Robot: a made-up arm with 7 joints. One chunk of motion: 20 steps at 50 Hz.
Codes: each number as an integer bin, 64 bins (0 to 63) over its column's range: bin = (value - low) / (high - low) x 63, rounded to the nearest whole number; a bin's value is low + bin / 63 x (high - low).
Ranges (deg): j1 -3.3..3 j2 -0.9..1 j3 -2.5..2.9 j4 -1..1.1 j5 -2.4..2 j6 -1.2..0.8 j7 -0.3..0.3
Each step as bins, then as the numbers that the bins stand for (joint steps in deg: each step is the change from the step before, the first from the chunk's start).
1 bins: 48 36 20 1 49 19 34
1 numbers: 1.500 0.186 -0.786 -0.967 1.022 -0.597 0.024
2 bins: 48 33 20 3 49 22 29
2 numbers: 1.500 0.095 -0.786 -0.900 1.022 -0.502 -0.024
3 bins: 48 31 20 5 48 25 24
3 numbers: 1.500 0.035 -0.786 -0.833 0.952 -0.406 -0.071
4 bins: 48 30 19 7 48 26 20
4 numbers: 1.500 0.005 -0.871 -0.767 0.952 -0.375 -0.110
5 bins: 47 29 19 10 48 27 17
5 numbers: 1.400 -0.025 -0.871 -0.667 0.952 -0.343 -0.138
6 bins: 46 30 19 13 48 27 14
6 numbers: 1.300 0.005 -0.871 -0.567 0.952 -0.343 -0.167
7 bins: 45 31 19 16 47 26 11
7 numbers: 1.200 0.035 -0.871 -0.467 0.883 -0.375 -0.195
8 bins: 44 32 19 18 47 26 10
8 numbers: 1.100 0.065 -0.871 -0.400 0.883 -0.375 -0.205
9 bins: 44 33 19 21 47 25 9
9 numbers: 1.100 0.095 -0.871 -0.300 0.883 -0.406 -0.214
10 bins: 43 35 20 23 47 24 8
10 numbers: 1.000 0.156 -0.786 -0.233 0.883 -0.438 -0.224
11 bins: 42 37 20 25 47 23 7
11 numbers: 0.900 0.216 -0.786 -0.167 0.883 -0.470 -0.233
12 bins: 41 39 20 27 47 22 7
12 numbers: 0.800 0.276 -0.786 -0.100 0.883 -0.502 -0.233
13 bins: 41 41 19 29 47 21 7
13 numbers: 0.800 0.337 -0.871 -0.033 0.883 -0.533 -0.233
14 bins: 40 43 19 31 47 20 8
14 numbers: 0.700 0.397 -0.871 0.033 0.883 -0.565 -0.224
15 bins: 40 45 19 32 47 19 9
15 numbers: 0.700 0.457 -0.871 0.067 0.883 -0.597 -0.214
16 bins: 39 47 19 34 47 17 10
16 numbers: 0.600 0.517 -0.871 0.133 0.883 -0.660 -0.205
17 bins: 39 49 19 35 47 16 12
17 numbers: 0.600 0.578 -0.871 0.167 0.883 -0.692 -0.186
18 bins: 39 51 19 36 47 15 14
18 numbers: 0.600 0.638 -0.871 0.200 0.883 -0.724 -0.167
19 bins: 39 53 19 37 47 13 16
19 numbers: 0.600 0.698 -0.871 0.233 0.883 -0.787 -0.148
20 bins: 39 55 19 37 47 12 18
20 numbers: 0.600 0.759 -0.871 0.233 0.883 -0.819 -0.129
